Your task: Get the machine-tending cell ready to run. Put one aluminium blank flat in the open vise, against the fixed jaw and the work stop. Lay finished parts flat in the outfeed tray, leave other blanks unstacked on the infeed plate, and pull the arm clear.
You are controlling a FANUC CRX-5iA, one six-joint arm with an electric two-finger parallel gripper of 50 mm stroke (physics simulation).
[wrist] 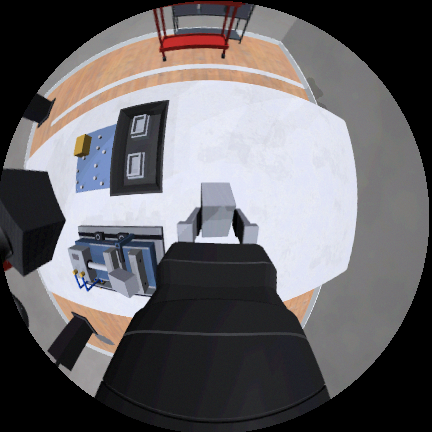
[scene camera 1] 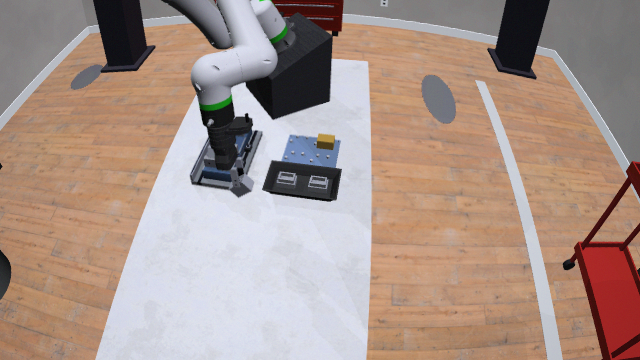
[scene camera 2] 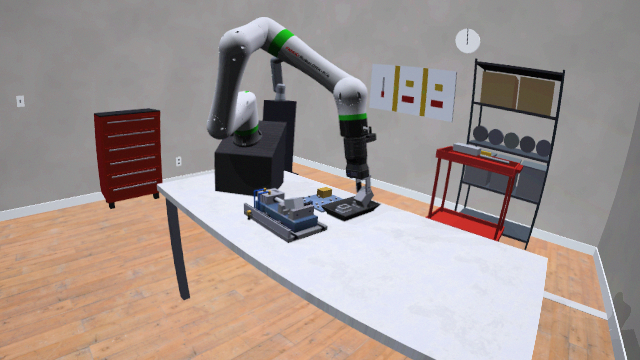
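Seen in the pictures: gripper, fingertip midpoint: (wrist: pixel 217 216) (scene camera 1: pixel 239 181) (scene camera 2: pixel 363 192); arm's base, link origin: (scene camera 1: pixel 279 43) (scene camera 2: pixel 247 138).
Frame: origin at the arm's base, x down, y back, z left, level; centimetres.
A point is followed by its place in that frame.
My gripper (scene camera 1: pixel 238 172) @(z 0.1, x 7.9, y -70.7 cm) (scene camera 2: pixel 364 184) @(z 0.1, x 7.9, y -70.7 cm) (wrist: pixel 217 216) @(z 0.1, x 7.9, y -70.7 cm) is shut on a grey aluminium blank (scene camera 1: pixel 243 187) @(z 1.7, x 8.1, y -72.6 cm) (scene camera 2: pixel 366 197) @(z -0.5, x 9.1, y -72.4 cm) (wrist: pixel 217 210) @(z 0.9, x 6.5, y -70.6 cm). The blank is tilted and held in the air, beyond the vise's fixed-jaw end in the wrist view. Another grey block (scene camera 2: pixel 294 202) @(z -15.8, x 13.5, y -52.8 cm) (wrist: pixel 123 282) @(z -12.2, x 12.4, y -52.5 cm) is at the jaws of the vise (scene camera 1: pixel 212 175) @(z -14.4, x 21.3, y -56.5 cm) (scene camera 2: pixel 300 220) @(z -15.3, x 19.5, y -55.8 cm) (wrist: pixel 150 253) @(z -9.0, x 19.9, y -56.8 cm) and rises above them; its seating is hidden. Two pocketed parts (scene camera 1: pixel 286 178) @(z 11.0, x 22.3, y -54.0 cm) (scene camera 1: pixel 318 182) @(z 21.6, x 22.3, y -54.6 cm) (wrist: pixel 140 126) @(z 21.3, x 22.2, y -55.2 cm) (wrist: pixel 135 165) @(z 11.1, x 22.2, y -54.4 cm) lie apart in the black outfeed tray (scene camera 1: pixel 300 194) @(z 16.6, x 21.3, y -61.4 cm) (scene camera 2: pixel 345 216) @(z 4.8, x 21.7, y -60.4 cm) (wrist: pixel 137 188) @(z 5.6, x 22.4, y -54.7 cm). The blue infeed plate (scene camera 1: pixel 302 148) @(z 14.1, x 24.7, y -36.2 cm) (wrist: pixel 90 172) @(z 13.1, x 24.7, y -37.0 cm) adjoins the tray.
A yellow block (scene camera 1: pixel 326 141) @(z 22.6, x 21.1, y -35.5 cm) (scene camera 2: pixel 324 192) @(z 19.9, x 21.9, y -35.6 cm) (wrist: pixel 82 145) @(z 21.2, x 21.4, y -35.6 cm) sits on the infeed plate among small pale studs. The black robot pedestal (scene camera 1: pixel 302 75) @(z 11.0, x 8.1, y -12.2 cm) (scene camera 2: pixel 245 167) @(z -7.3, x 11.7, y -9.5 cm) stands behind the vise. Blue hoses (wrist: pixel 87 286) @(z -17.2, x 14.9, y -35.8 cm) rise at the vise's rear end. A red cart (scene camera 2: pixel 467 227) stands beyond the table.
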